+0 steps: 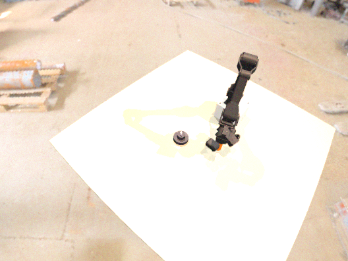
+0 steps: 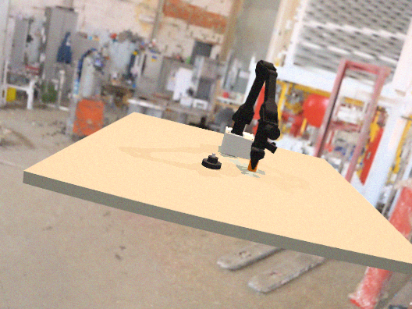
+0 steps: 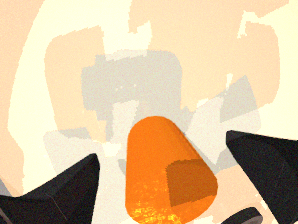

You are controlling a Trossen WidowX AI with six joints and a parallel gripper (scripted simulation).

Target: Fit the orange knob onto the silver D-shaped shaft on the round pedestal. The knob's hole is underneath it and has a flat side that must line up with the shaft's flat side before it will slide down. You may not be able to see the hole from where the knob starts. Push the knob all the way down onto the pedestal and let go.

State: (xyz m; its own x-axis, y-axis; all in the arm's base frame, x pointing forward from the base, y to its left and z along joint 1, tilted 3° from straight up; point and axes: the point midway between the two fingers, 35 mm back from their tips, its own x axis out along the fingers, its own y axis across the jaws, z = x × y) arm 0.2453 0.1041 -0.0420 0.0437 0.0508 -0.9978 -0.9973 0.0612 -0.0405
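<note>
Now: gripper tip 3 cm below the orange knob. Also, from my gripper tip: dark round pedestal (18 cm to the right, 9 cm ahead, 1 cm above).
</note>
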